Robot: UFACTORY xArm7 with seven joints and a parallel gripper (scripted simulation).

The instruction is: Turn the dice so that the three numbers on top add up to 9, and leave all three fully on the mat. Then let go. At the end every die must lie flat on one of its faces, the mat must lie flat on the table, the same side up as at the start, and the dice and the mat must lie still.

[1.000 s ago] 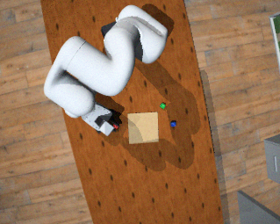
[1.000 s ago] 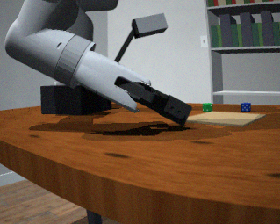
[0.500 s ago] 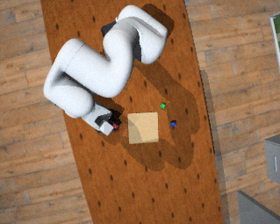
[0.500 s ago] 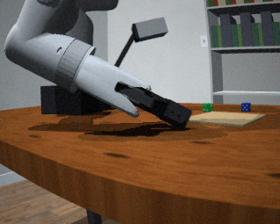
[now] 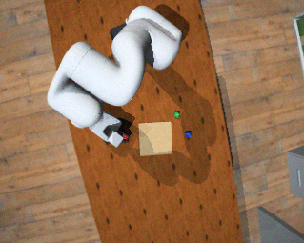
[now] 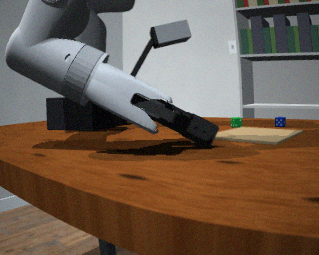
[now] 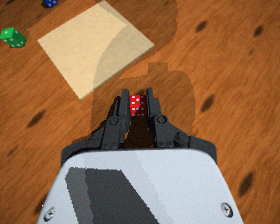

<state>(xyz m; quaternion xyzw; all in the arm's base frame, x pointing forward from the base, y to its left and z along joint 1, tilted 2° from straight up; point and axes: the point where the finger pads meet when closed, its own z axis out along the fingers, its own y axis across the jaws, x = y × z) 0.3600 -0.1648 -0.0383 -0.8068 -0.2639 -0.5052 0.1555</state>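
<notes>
Now: the tan mat 130 mm to the left of my hand, 60 mm ahead of it and 20 mm below it. Also, from my hand: red die: 10 mm below, 10 mm ahead; blue die: 270 mm to the left, 90 mm ahead, 10 mm below; green die: 240 mm to the left, 10 mm below, 10 mm behind.
</notes>
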